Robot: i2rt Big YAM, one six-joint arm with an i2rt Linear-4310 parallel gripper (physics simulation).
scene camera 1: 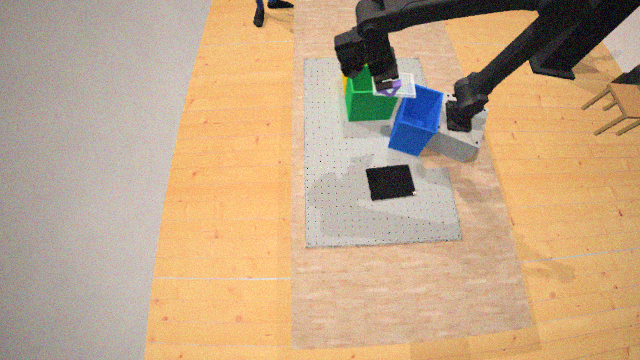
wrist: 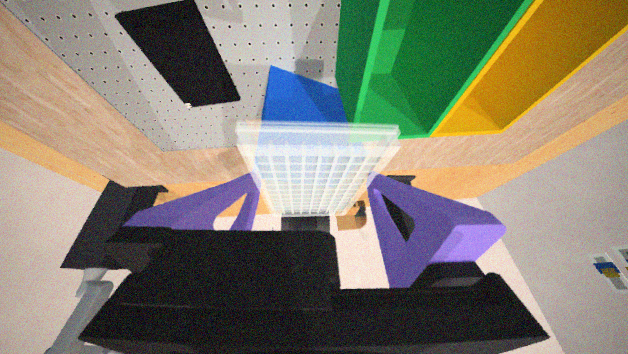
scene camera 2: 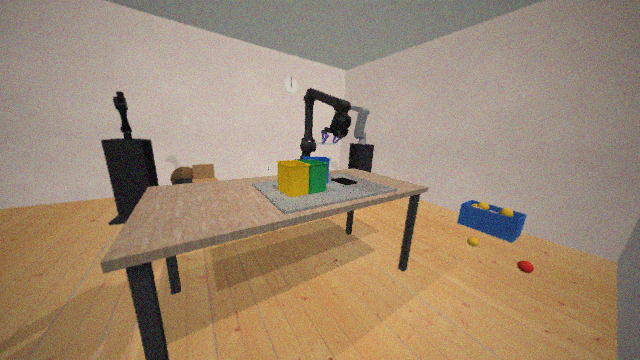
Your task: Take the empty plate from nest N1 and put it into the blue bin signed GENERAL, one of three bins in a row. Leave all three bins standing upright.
Note:
I see my gripper [scene camera 1: 389, 84], a green bin [scene camera 1: 361, 105], a blue bin [scene camera 1: 417, 120], a yellow bin [scene camera 2: 293, 176] and a white gridded plate [wrist: 301, 168].
The green bin also shows in the wrist view [wrist: 410, 70]. The blue bin also shows in the wrist view [wrist: 289, 97]. The yellow bin is seen too in the wrist view [wrist: 541, 52].

